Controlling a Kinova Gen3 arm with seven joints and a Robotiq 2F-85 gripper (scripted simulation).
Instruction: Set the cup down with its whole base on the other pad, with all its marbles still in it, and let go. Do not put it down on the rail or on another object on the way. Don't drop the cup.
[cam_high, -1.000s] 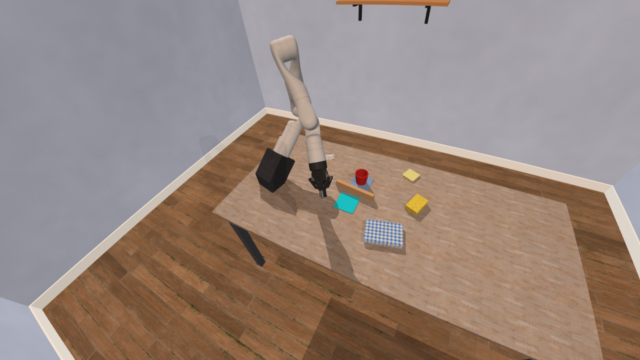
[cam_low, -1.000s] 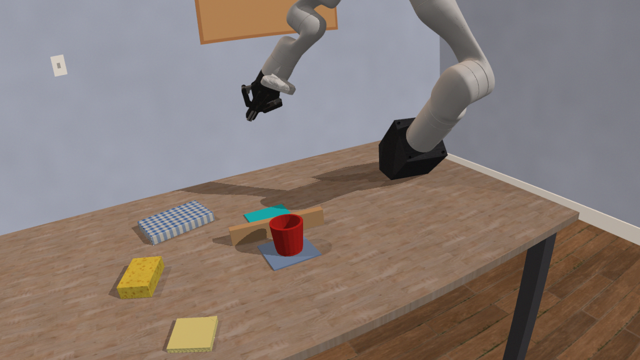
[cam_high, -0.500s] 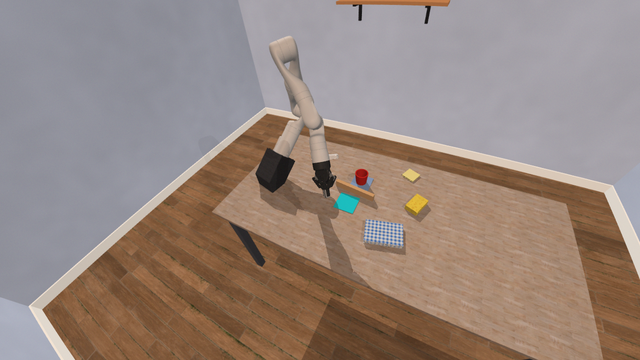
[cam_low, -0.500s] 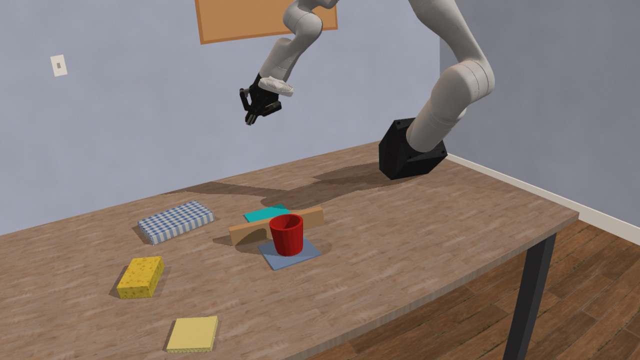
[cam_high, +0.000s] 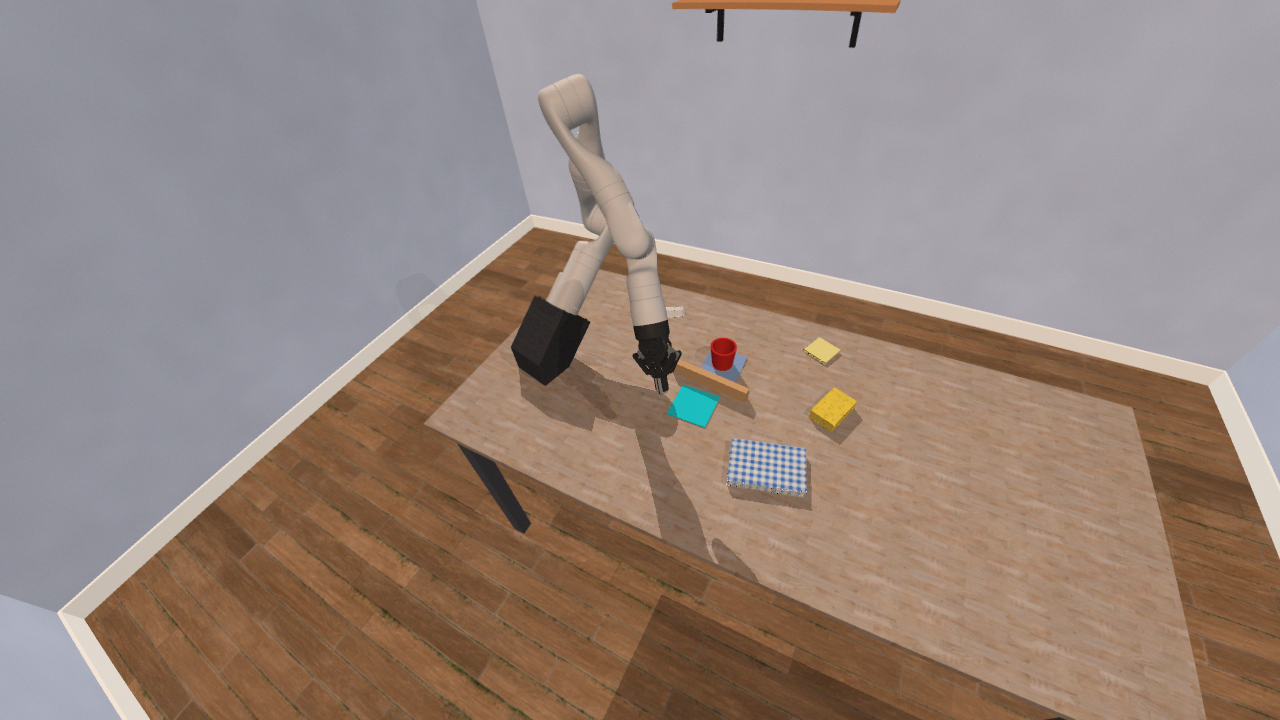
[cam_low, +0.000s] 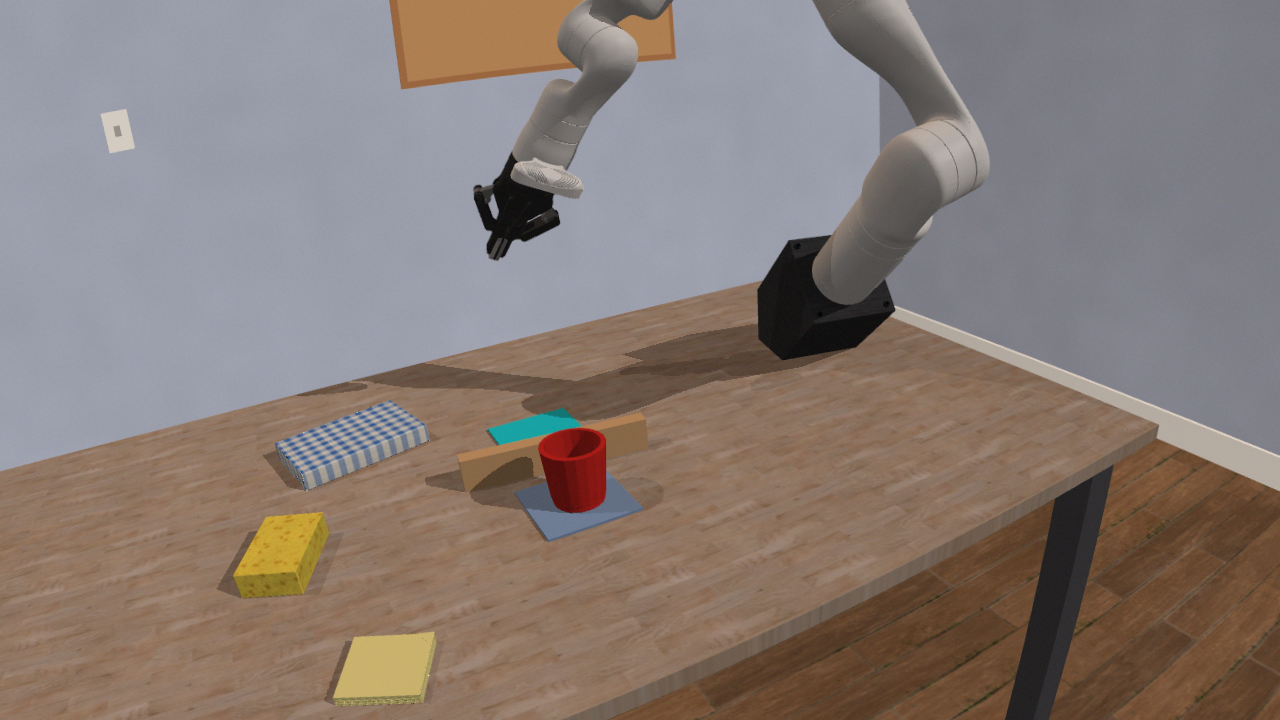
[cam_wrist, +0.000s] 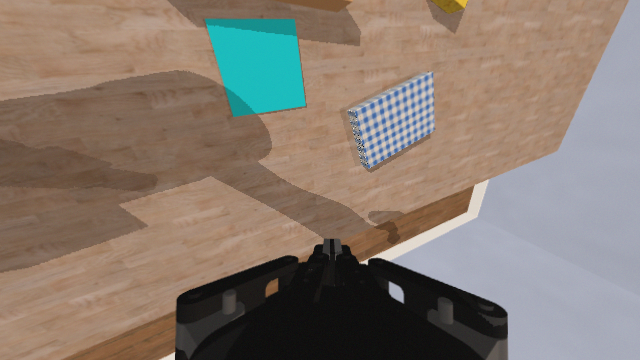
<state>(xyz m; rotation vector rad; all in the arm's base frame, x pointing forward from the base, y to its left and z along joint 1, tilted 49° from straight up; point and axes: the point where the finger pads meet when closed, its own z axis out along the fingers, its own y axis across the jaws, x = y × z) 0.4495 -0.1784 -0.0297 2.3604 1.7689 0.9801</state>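
The red cup is 32 cm to the left of my hand, 20 cm below it and 2 cm behind it. Round my hand: teal pad (24 cm below, 14 cm to the left); wooden rail (23 cm to the left, 22 cm below, 1 cm behind); grey-blue pad (32 cm to the left, 24 cm below, 1 cm behind).
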